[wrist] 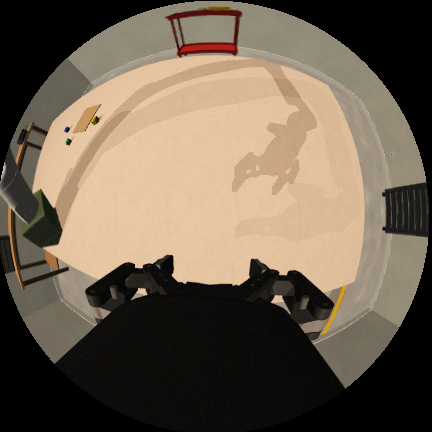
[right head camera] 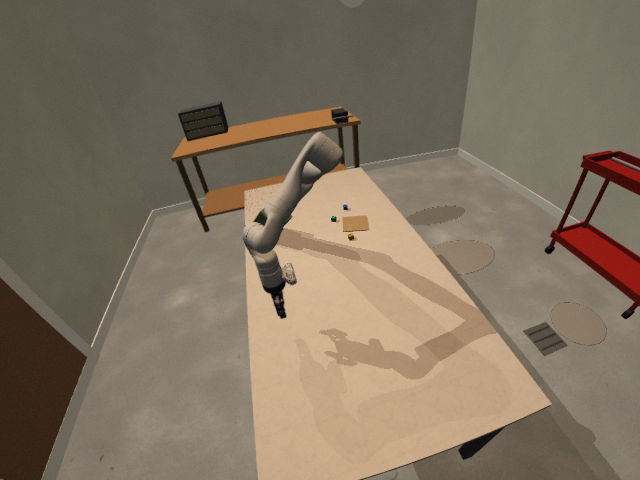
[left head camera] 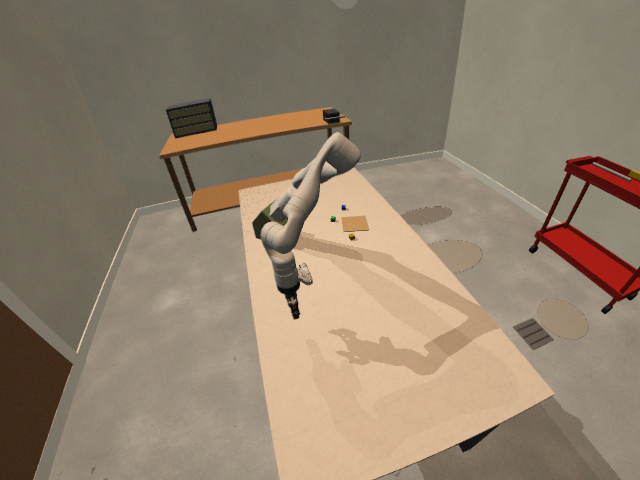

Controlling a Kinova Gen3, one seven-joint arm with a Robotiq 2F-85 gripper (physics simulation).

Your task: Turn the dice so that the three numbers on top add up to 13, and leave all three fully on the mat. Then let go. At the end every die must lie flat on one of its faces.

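Places are measured from the arm's base along level axes (x left, y ahead, z down), in millimetres.
Pixels of known places: gripper, between the fingertips: (wrist: pixel 211 265) (right head camera: pixel 281 307) (left head camera: pixel 293 307); arm's base, origin of its link: (wrist: pixel 29 209) (left head camera: pixel 278 213).
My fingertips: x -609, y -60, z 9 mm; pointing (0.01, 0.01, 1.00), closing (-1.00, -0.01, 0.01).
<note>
For each thing: its top centre in the pictures, then the offset to it from my fingertips. Level surfaces: height alone.
- blue die, centre of its top: (right head camera: pixel 345 205) (left head camera: pixel 343 205) (wrist: pixel 64 128) dy +468, dx +747, dz +124 mm
- green die, centre of its top: (wrist: pixel 66 140) (right head camera: pixel 333 217) (left head camera: pixel 332 217) dy +368, dx +654, dz +124 mm
- tan mat, centre of its top: (wrist: pixel 84 117) (right head camera: pixel 355 223) (left head camera: pixel 354 223) dy +471, dx +580, dz +145 mm
- yellow die, centre of its top: (wrist: pixel 92 118) (right head camera: pixel 350 234) (left head camera: pixel 351 234) dy +406, dx +461, dz +124 mm
- pale table, height of its surface: dz +149 mm
A blue die (left head camera: pixel 343 207) (right head camera: pixel 345 207) (wrist: pixel 67 129) and a green die (left head camera: pixel 333 219) (right head camera: pixel 333 219) (wrist: pixel 68 142) lie on the table off the tan mat (left head camera: pixel 355 223) (right head camera: pixel 355 223) (wrist: pixel 87 118), towards its back and left in the head views. A yellow die (left head camera: pixel 352 236) (right head camera: pixel 351 236) (wrist: pixel 95 120) lies close beside the mat's front edge in the head views. The numbers on top are too small to read. My gripper (left head camera: pixel 295 316) (right head camera: pixel 281 315) (wrist: pixel 211 265) is open and empty, above the table and far from the dice.
The arm's green base block (wrist: pixel 44 222) stands at the table's far left. The pale table (left head camera: pixel 330 423) (right head camera: pixel 310 439) carries arm shadows. A wooden bench (left head camera: pixel 258 129) (right head camera: pixel 268 128) stands behind it, and a red cart (left head camera: pixel 584 248) (right head camera: pixel 594 253) stands at the right.
</note>
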